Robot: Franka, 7 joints.
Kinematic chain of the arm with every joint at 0, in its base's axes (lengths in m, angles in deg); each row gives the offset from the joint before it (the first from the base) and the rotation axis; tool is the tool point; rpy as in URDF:
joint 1: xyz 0 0 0.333 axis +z
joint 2: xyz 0 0 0 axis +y
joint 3: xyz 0 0 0.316 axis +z
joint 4: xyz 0.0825 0 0 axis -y
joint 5: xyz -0.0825 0 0.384 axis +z
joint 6: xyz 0 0 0 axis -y
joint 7: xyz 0.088 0 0 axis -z
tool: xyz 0 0 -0.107 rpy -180 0 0
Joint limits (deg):
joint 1: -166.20..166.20
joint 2: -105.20..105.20
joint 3: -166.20..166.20
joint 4: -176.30..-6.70
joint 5: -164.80..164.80
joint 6: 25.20..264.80
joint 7: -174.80..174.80
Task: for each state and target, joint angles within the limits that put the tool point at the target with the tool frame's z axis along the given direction. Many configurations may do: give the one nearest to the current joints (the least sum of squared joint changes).
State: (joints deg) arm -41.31 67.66 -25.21 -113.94 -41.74 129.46 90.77
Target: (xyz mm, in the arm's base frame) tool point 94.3 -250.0 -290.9 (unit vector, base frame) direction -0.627 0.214 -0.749
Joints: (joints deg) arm -53.49 93.59 -9.58 -104.77 -41.98 158.85 90.77
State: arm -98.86 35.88 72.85 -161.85 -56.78 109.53 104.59
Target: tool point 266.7 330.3 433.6 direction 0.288 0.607 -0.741
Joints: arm -65.48 50.87 114.66 -148.78 -75.69 149.73 104.59
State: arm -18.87 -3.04 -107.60 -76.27 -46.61 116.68 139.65
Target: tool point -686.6 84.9 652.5 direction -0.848 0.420 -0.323
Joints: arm -45.59 -21.39 -134.44 -79.97 -74.22 151.45 139.65
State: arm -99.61 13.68 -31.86 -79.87 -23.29 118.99 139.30
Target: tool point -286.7 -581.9 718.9 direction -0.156 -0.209 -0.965
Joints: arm -105.57 25.33 -17.91 -44.47 6.06 83.90 139.30
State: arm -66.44 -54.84 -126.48 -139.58 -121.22 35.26 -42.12
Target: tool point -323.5 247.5 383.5 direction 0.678 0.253 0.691
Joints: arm -33.32 -13.26 -165.55 -133.00 -82.08 25.20 -42.12
